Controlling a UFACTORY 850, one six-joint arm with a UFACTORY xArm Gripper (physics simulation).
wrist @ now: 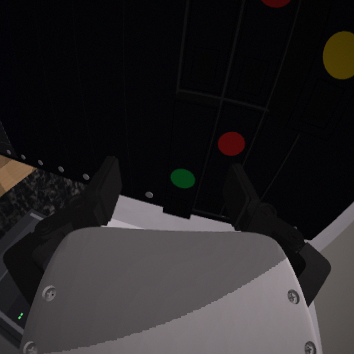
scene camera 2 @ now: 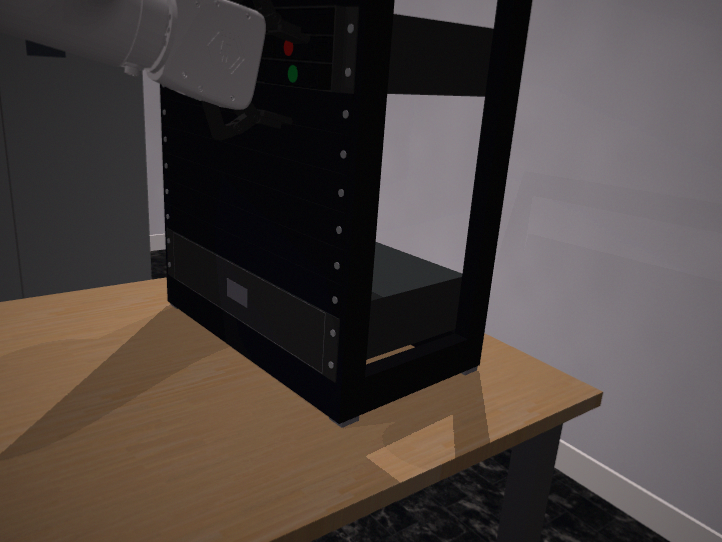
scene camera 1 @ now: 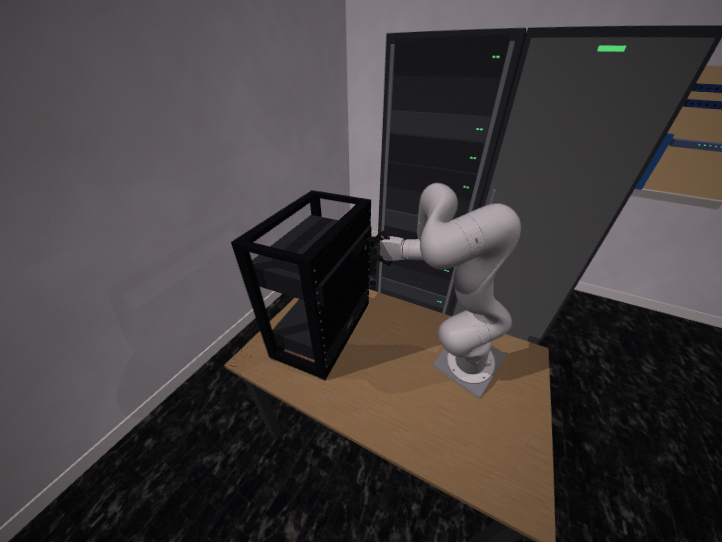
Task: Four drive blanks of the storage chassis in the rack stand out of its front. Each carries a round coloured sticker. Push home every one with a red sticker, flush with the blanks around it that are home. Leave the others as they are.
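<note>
The rack (scene camera 1: 307,315) (scene camera 2: 356,233) stands on the table. In the wrist view, the chassis front shows a green sticker (wrist: 182,178) (scene camera 2: 292,73), a red sticker (wrist: 231,143) (scene camera 2: 288,47) beside it, a second red sticker (wrist: 276,2) cut by the top edge, and a large yellow sticker (wrist: 340,55) at the right. The green-stickered blank's end juts past the chassis edge. How far the red-stickered blanks stand out is hard to tell in the dark. My gripper (scene camera 1: 374,249) (scene camera 2: 291,78) (wrist: 173,173) is open and empty at the front. One fingertip is close to the nearer red sticker; contact is unclear.
The wooden table (scene camera 1: 419,408) (scene camera 2: 145,420) carries the rack and the arm's base (scene camera 1: 472,373). A lower unit (scene camera 2: 268,303) sits at the rack's bottom. Tall cabinets (scene camera 1: 583,145) stand behind the table. A grey wall (scene camera 1: 174,145) rises beyond the rack.
</note>
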